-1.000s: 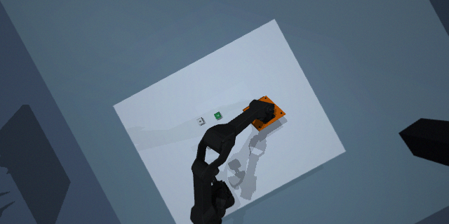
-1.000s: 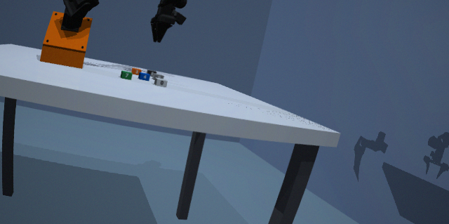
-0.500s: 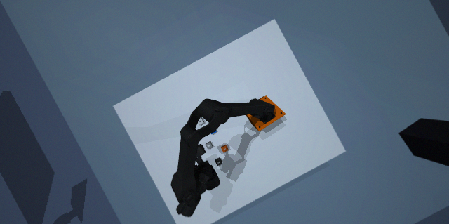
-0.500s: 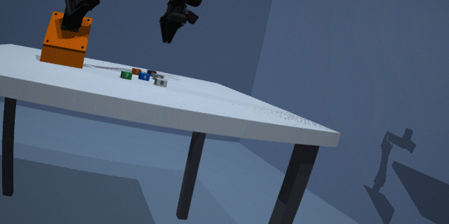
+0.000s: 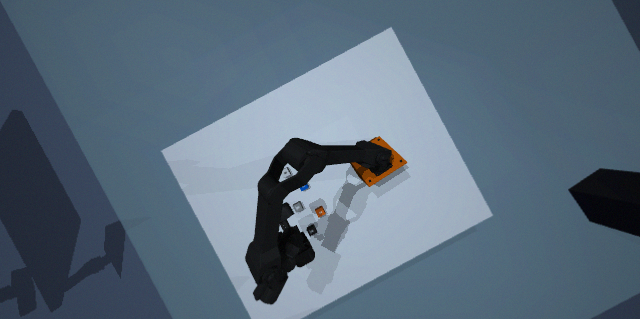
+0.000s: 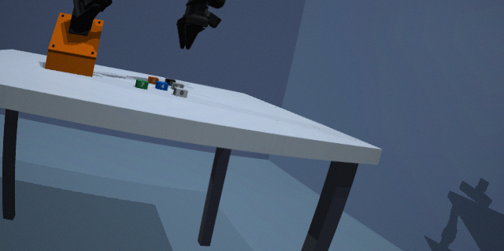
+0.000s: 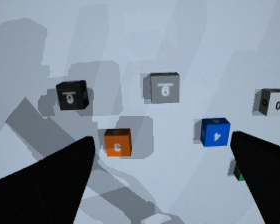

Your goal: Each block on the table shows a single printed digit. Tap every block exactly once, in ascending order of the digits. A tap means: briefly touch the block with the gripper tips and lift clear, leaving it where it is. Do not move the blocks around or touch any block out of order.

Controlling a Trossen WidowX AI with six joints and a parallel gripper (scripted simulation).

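My gripper tip is 30 mm past the white block, 160 mm to the left of it and 120 mm above it. Round my gripper tip: orange block 60 mm behind, 60 mm to the left, 120 mm below; then grey block 10 mm to the right, 120 mm below; then blue block 70 mm behind, 70 mm to the right, 120 mm below.
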